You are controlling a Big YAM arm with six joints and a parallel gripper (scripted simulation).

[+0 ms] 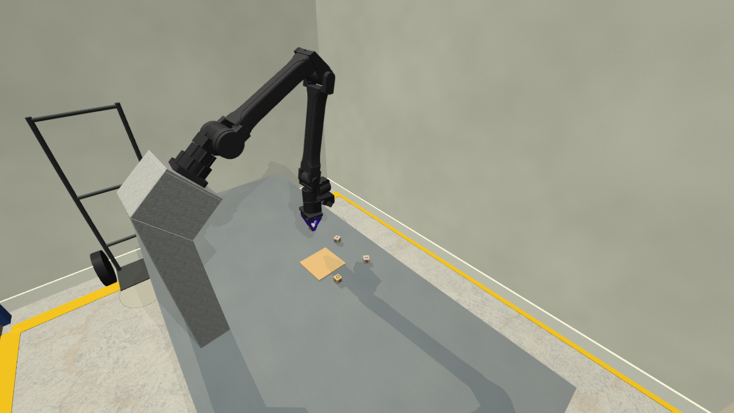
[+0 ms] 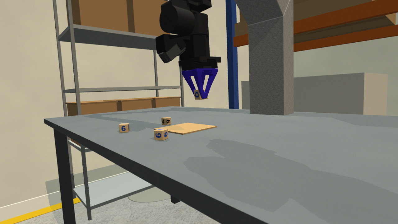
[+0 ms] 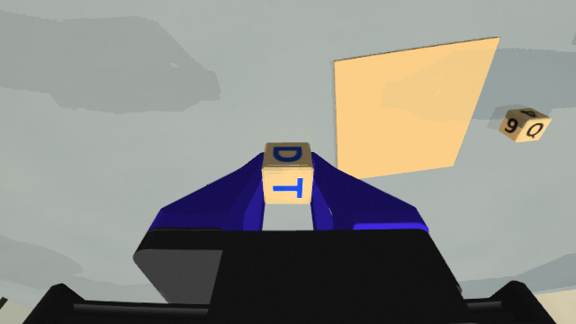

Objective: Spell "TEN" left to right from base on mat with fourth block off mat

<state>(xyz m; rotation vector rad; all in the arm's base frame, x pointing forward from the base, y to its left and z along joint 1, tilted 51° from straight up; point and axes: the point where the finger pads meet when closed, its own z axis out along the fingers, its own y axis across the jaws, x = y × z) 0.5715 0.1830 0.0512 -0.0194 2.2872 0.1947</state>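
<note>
My hand is 120 mm to the left of the tan mat, 100 mm above it and 10 mm past it.
</note>
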